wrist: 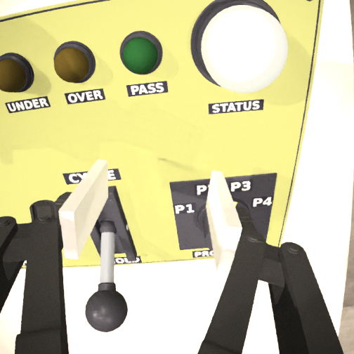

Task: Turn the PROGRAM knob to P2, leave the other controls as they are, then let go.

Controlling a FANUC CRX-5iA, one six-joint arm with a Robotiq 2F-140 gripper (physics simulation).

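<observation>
The PROGRAM knob (pixel 202 220) is mostly hidden behind the right finger; a sliver of its dark rim shows left of that finger. It sits on a dark plate (pixel 188 236) with P1, P3 and P4 readable and P2 partly covered. A bit of yellow shows just right of the finger, but the knob's setting cannot be read. My gripper (pixel 158 183) is partly open, with nothing gripped between its pads. Its right pad overlaps the knob in the view; whether it touches the knob cannot be told.
The CYCLE lever (pixel 107 257), with a black ball end (pixel 106 307), stands close to the left finger. Above are the white STATUS dome (pixel 244 49), green PASS lamp (pixel 140 53), and amber OVER (pixel 72 63) and UNDER (pixel 12 74) lamps on the yellow panel (pixel 140 130).
</observation>
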